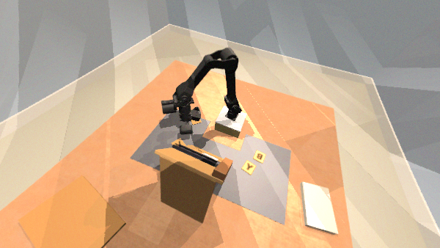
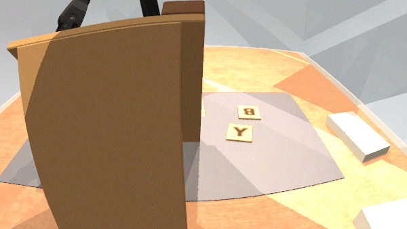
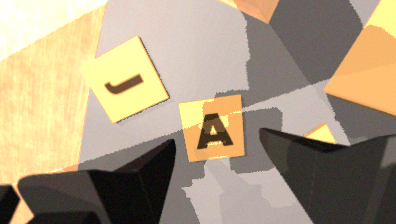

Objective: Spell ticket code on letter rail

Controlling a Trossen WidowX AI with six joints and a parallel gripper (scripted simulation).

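Right now my gripper tip is 2 cm above the letter tile. Round my gripper tip: grey mat (22 cm to the left, 2 cm below, 1 cm ahead); then white ticket (22 cm to the left, 12 cm ahead, 7 cm above); then flat orange panel (56 cm ahead, 10 cm to the right, 1 cm below).
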